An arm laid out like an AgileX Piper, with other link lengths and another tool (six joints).
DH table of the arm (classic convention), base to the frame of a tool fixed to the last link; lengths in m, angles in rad. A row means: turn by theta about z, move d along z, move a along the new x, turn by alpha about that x. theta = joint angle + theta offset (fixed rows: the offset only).
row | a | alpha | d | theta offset
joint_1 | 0 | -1.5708 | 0.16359 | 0
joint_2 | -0.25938 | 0 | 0 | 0.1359
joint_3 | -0.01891 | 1.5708 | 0 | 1.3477
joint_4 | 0 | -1.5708 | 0.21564 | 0
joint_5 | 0 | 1.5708 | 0 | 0
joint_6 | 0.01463 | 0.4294 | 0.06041 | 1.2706
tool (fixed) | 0 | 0 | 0.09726 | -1.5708
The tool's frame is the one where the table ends.
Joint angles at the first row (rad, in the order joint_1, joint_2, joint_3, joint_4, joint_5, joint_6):
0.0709, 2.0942, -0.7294, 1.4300, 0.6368, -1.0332
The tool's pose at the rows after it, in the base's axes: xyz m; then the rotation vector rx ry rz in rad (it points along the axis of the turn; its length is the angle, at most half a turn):
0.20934 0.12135 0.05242 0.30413 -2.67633 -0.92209
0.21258 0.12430 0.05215 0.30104 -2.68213 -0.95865
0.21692 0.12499 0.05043 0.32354 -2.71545 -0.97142
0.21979 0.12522 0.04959 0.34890 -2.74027 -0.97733
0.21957 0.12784 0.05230 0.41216 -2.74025 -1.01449
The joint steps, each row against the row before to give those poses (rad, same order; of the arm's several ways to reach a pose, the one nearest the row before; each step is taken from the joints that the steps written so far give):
-0.0008, 0.0209, -0.0021, -0.0006, 0.0495, -0.0034
0.0000, 0.0113, -0.0039, 0.0442, 0.0163, -0.0357
0.0000, 0.0059, 0.0000, 0.0557, 0.0000, -0.0708
0.0000, 0.0020, 0.0000, 0.0351, 0.0013, -0.0521
0.0000, 0.0000, 0.0000, 0.0132, 0.0349, -0.0474

